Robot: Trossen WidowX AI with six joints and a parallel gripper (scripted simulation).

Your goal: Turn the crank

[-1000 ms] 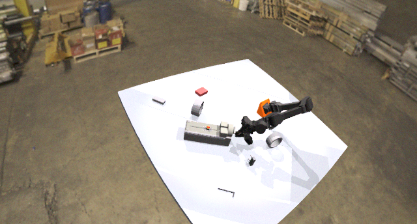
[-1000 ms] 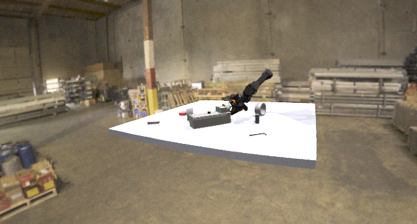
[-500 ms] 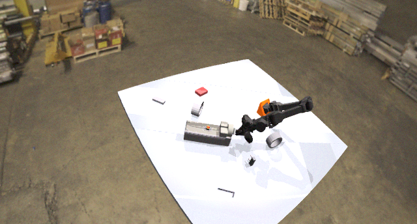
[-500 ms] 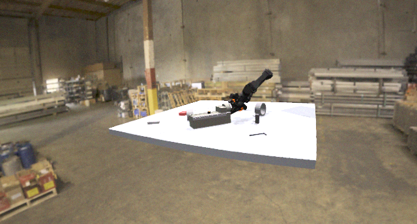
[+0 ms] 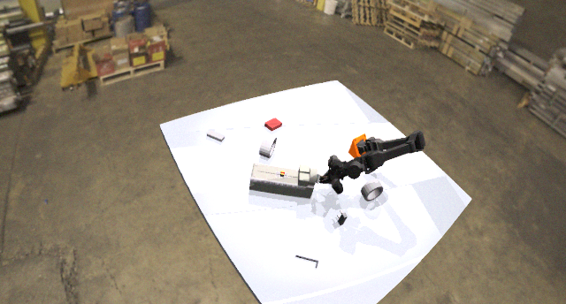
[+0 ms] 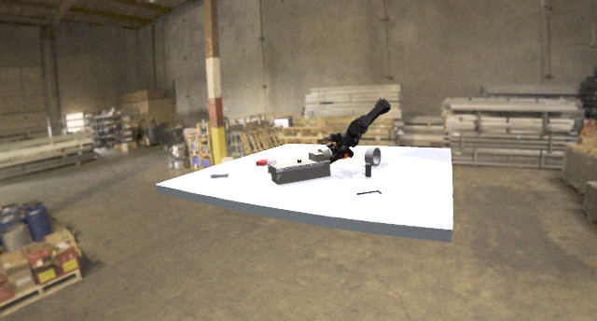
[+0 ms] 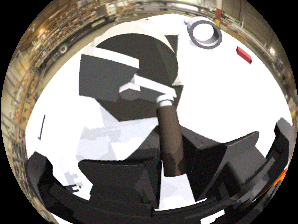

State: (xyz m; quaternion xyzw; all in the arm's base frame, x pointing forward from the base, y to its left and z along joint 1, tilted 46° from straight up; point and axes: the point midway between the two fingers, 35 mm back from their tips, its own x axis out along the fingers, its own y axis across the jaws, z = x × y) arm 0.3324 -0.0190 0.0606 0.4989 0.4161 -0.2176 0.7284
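Right now the dark crank handle is 30 mm above my gripper tip, 10 mm to the left of it and 10 mm behind it. Round my gripper tip: hex key: 290 mm ahead, 240 mm to the left, 40 mm below; then red pointer: 130 mm ahead, 110 mm to the right, 40 mm above; then small clip: 190 mm to the left, 60 mm ahead, 20 mm below.
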